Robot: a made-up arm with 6 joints.
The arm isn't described. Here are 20 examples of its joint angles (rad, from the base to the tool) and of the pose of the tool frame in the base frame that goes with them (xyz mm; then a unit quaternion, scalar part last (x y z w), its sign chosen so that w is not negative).
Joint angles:
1: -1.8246 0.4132 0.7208 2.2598 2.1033 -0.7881
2: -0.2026 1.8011 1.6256 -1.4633 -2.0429 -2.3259
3: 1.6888 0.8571 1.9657 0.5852 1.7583 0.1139
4: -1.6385 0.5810 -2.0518 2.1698 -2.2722 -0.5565
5: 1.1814 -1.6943 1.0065 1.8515 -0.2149 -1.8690
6: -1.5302 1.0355 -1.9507 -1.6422 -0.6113 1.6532
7: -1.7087 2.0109 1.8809 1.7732 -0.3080 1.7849
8: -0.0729 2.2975 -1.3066 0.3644 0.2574 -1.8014
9: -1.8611 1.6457 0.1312 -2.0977 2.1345 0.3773
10: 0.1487 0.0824 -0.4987 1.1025 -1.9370 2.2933
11: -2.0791 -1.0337 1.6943 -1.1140 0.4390 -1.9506
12: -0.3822 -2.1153 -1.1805 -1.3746 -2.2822 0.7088
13: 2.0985 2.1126 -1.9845 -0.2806 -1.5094 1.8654
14: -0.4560 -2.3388 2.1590 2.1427 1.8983 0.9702
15: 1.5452 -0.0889 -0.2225 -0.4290 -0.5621 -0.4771
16: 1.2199 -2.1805 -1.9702 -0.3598 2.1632 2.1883
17: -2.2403 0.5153 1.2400 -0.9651 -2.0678 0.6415
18: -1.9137 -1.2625 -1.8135 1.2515 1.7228 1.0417
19: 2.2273 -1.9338 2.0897 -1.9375 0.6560 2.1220
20: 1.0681 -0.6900 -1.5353 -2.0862 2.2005 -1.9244
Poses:
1: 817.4 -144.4 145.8 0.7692 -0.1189 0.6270 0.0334
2: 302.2 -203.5 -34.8 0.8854 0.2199 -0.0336 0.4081
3: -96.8 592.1 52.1 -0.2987 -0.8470 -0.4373 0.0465
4: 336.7 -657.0 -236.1 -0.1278 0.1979 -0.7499 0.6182
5: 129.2 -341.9 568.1 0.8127 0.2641 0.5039 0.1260
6: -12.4 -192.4 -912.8 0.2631 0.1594 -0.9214 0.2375
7: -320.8 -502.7 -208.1 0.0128 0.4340 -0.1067 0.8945
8: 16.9 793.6 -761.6 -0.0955 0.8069 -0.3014 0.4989
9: 35.7 -423.5 -19.1 -0.2915 -0.6880 -0.5658 0.3486
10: 668.9 757.5 295.2 -0.3324 -0.3923 0.6584 0.5497
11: 442.2 -82.5 355.2 0.8364 0.0854 0.4079 0.3560
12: 26.4 847.6 -128.0 0.8846 -0.1640 0.1907 0.3928
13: -572.4 -155.5 1107.5 -0.0398 0.9396 -0.1637 0.2980
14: -157.7 374.3 697.1 -0.7592 -0.4618 -0.0999 0.4477
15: 476.2 -711.6 636.0 0.6845 -0.3292 0.1359 0.6361
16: 135.0 350.4 902.6 -0.4345 -0.5427 0.6329 0.3409
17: 444.6 206.9 56.8 -0.7281 0.0234 0.6664 0.1591
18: 105.9 6.0 -997.1 -0.1517 0.5727 0.7873 0.1706
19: 409.1 -345.4 272.9 -0.9595 -0.0476 0.1680 0.2209
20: 178.0 28.6 503.7 -0.4849 0.6876 -0.4082 0.3544
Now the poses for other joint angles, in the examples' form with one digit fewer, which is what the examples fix.
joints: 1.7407 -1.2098 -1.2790 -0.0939 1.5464 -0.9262
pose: -344 -338 1018 0.224 -0.379 -0.895 0.077
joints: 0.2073 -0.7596 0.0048 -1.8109 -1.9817 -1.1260
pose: -244 580 543 -0.534 -0.369 0.444 0.618
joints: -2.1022 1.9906 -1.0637 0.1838 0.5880 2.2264
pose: 442 -982 -90 0.122 -0.622 -0.304 0.711
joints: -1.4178 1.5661 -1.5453 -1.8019 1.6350 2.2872
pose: 304 -198 -317 0.985 -0.019 0.040 0.165
